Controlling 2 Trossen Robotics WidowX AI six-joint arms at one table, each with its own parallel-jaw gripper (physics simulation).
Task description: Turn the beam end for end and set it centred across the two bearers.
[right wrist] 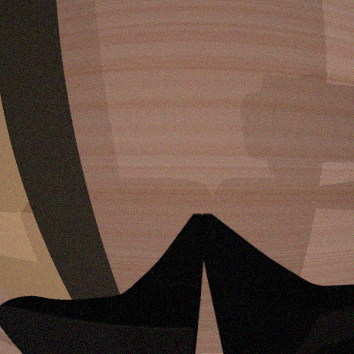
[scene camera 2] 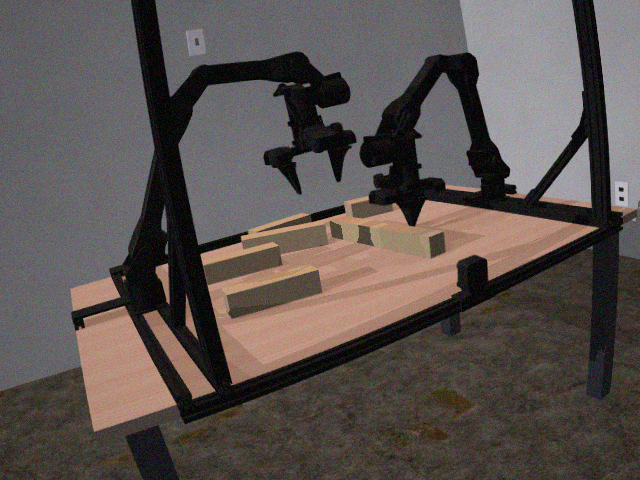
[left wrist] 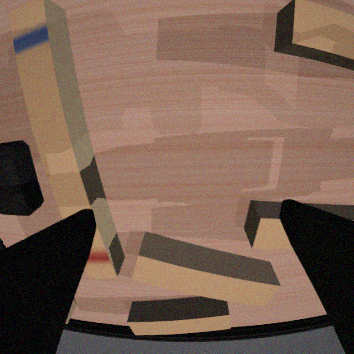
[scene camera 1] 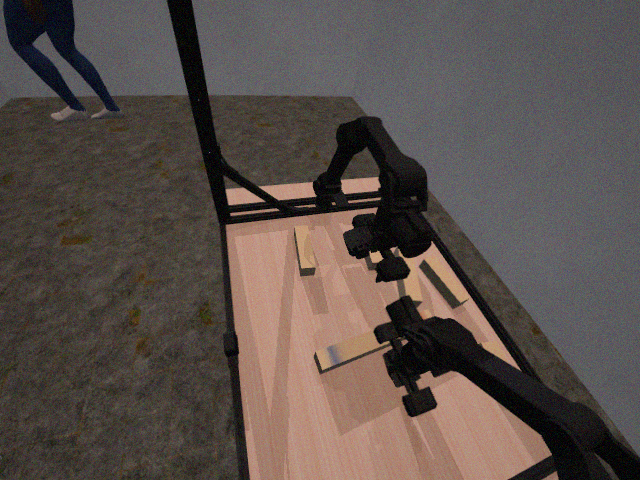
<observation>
My left gripper [scene camera 2: 319,188] is open and holds nothing. Also in view: a beam [scene camera 2: 428,243]. My right gripper [scene camera 2: 412,227] is shut, with nothing in its grasp.
The beam shows as well in the right wrist view [right wrist: 59,254], in the left wrist view [left wrist: 43,54] and in scene camera 1 [scene camera 1: 334,356]. My left gripper shows as well in the left wrist view [left wrist: 188,214] and in scene camera 1 [scene camera 1: 369,267]. My right gripper also shows in the right wrist view [right wrist: 201,222], in the left wrist view [left wrist: 16,156] and in scene camera 1 [scene camera 1: 390,373].
</observation>
